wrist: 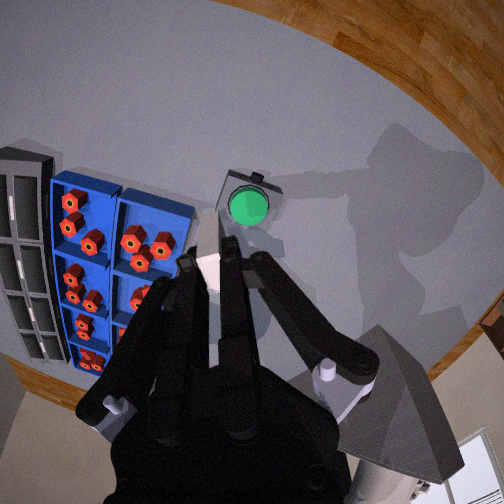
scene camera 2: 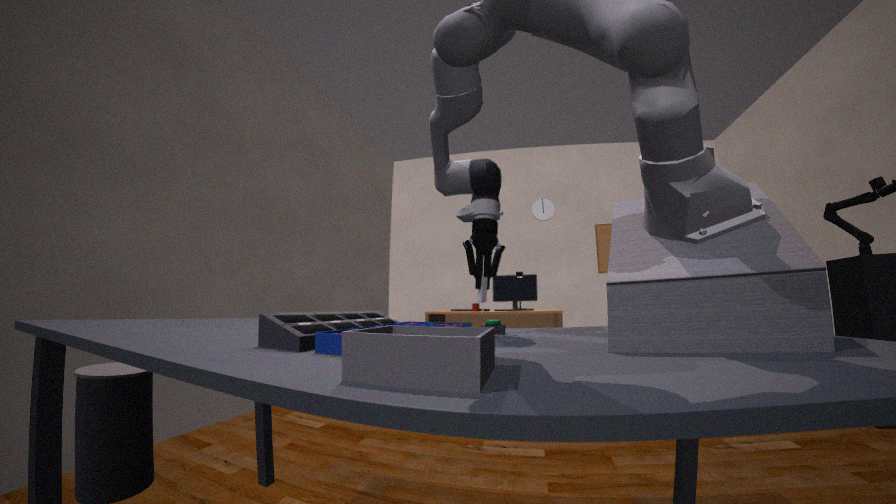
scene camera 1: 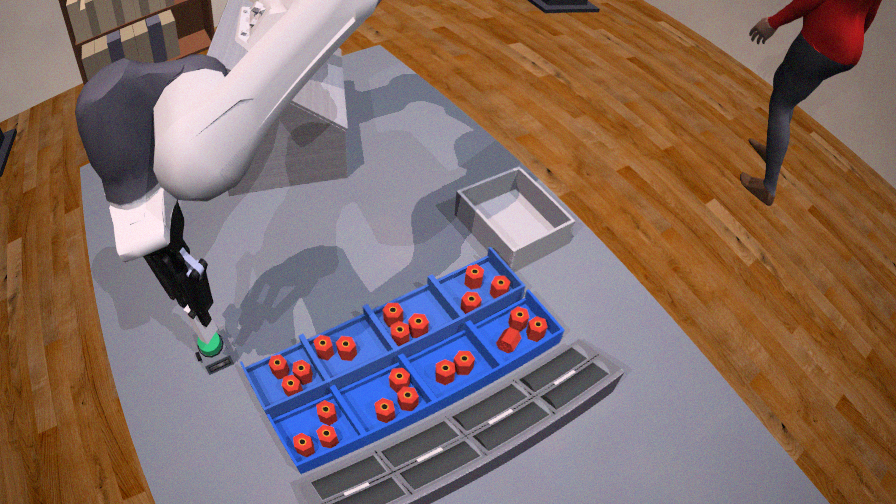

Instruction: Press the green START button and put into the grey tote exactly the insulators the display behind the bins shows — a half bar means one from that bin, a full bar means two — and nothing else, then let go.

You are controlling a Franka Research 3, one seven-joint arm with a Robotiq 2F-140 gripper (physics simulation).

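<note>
The green START button (scene camera 1: 209, 344) sits on a small grey base left of the blue bins (scene camera 1: 401, 363). My gripper (scene camera 1: 201, 325) is shut and empty, pointing down just above the button. In the wrist view the gripper's closed fingertips (wrist: 212, 250) are close beside the button (wrist: 248, 206). The blue bins hold red insulators (scene camera 1: 401, 379), two or three per compartment. The display (scene camera 1: 463, 426) behind the bins shows dark panels with no bars lit. The grey tote (scene camera 1: 513, 215) stands empty beyond the bins. From scene camera 2 the gripper (scene camera 2: 482, 294) hangs above the button (scene camera 2: 493, 322).
The arm's grey pedestal (scene camera 2: 714, 300) stands at the back of the table. A person in red (scene camera 1: 808, 75) stands on the wood floor to the far right. A bookshelf (scene camera 1: 131, 31) is behind the arm.
</note>
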